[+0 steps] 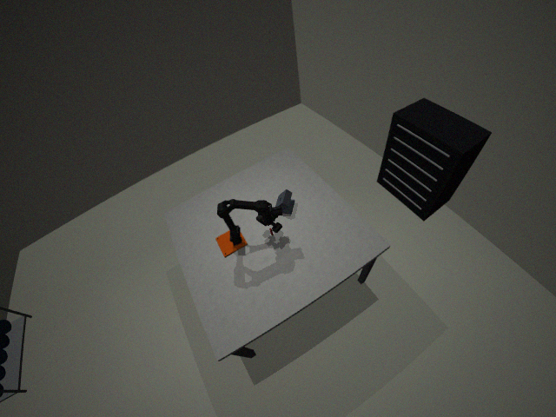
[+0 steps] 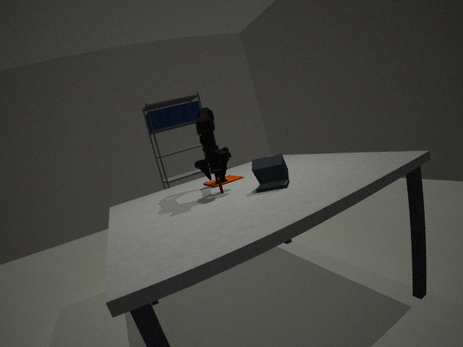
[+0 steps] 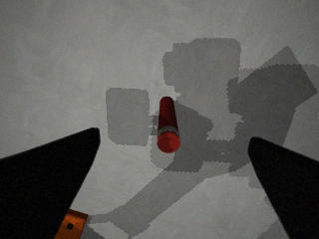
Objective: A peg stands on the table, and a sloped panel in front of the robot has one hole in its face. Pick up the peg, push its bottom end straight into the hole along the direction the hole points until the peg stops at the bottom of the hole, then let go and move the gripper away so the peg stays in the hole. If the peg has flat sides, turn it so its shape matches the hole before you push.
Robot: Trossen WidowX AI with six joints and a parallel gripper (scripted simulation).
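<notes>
The red peg is 20 mm below my gripper tip. From my gripper tip the other things lie so: grey sloped panel (200 mm to the left, 170 mm ahead, 10 mm below).
</notes>
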